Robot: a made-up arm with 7 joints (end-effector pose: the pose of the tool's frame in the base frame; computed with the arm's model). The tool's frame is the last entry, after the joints.
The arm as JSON. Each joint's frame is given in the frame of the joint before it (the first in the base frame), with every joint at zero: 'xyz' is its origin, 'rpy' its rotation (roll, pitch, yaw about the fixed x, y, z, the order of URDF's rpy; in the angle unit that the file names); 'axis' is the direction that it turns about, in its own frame. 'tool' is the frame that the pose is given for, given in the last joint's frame.
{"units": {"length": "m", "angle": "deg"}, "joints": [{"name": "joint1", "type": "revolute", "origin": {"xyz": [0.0, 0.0, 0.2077], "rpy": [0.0, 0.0, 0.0]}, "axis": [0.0, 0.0, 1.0]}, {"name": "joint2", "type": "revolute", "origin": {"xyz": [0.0, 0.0, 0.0], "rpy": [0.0, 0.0, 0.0]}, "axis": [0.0, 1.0, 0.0]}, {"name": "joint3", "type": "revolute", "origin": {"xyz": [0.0, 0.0, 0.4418], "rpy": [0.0, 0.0, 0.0]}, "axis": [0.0, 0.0, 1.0]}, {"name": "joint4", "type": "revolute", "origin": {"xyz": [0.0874, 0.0, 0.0], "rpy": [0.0, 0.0, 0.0]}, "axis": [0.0, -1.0, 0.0]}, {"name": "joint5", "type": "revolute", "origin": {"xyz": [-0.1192, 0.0, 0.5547], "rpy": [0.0, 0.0, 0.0]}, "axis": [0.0, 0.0, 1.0]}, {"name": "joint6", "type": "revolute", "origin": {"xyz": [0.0, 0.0, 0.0], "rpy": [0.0, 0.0, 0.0]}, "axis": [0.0, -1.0, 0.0]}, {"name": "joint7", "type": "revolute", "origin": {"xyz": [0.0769, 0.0, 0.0], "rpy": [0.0, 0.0, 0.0]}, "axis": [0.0, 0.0, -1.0]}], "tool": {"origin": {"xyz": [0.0, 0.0, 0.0], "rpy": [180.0, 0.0, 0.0]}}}
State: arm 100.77 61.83 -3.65 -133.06 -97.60 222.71 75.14
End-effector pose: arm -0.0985 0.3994 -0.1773 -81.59 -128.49 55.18
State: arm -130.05 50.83 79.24 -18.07 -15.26 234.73 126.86
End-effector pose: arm -0.4143 -0.6275 0.8103 46.74 -22.57 -124.35
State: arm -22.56 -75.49 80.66 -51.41 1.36 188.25 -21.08
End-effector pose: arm -0.6718 0.6961 0.5047 34.66 -98.16 -140.65
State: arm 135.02 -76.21 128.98 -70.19 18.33 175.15 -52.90
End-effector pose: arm 0.3003 -0.9263 0.0834 123.27 -9.99 -13.32
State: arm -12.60 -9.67 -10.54 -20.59 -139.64 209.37 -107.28
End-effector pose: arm 0.0474 -0.0054 1.1792 -31.44 26.84 -84.05
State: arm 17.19 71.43 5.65 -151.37 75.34 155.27 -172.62
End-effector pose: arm 0.1486 0.0260 -0.2621 -72.92 -102.12 24.13
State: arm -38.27 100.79 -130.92 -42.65 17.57 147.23 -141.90
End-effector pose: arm 0.6503 -0.8417 0.2650 33.79 82.53 -141.66
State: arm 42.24 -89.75 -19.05 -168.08 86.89 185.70 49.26
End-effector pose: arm 0.1702 -0.0845 0.4860 -38.02 71.20 7.72
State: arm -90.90 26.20 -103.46 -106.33 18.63 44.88 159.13
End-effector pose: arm -0.6761 -0.0084 0.5722 150.40 -2.23 75.21
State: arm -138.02 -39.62 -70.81 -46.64 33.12 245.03 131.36
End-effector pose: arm 0.1451 0.5697 0.9470 30.31 79.90 101.81
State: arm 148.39 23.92 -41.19 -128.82 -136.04 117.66 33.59
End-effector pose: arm -0.2173 0.6000 0.1220 -23.92 93.19 91.85
